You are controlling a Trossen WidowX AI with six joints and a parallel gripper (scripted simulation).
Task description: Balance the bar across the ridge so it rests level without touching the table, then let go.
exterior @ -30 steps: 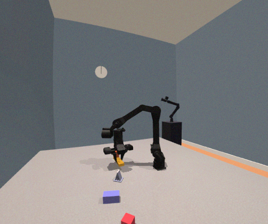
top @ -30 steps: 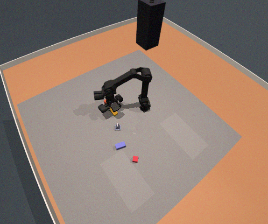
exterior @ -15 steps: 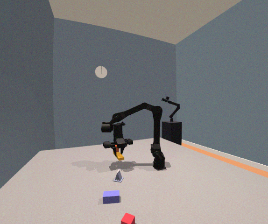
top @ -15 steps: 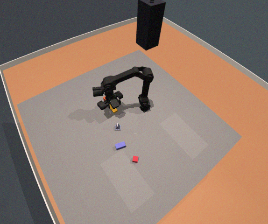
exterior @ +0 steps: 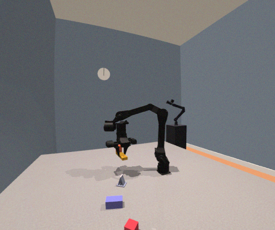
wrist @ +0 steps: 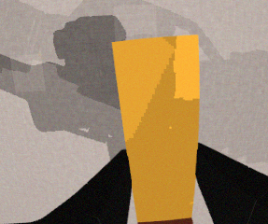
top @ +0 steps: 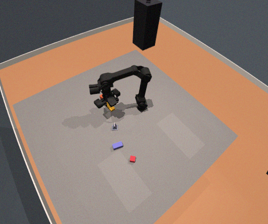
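Now: gripper tip 30 mm to the left of the bar and 20 mm below it. Round my gripper tip: red cube 80 mm ahead, 400 mm to the left, 90 mm below; ridge 40 mm ahead, 130 mm to the left, 60 mm below; purple block 110 mm ahead, 270 mm to the left, 90 mm below.
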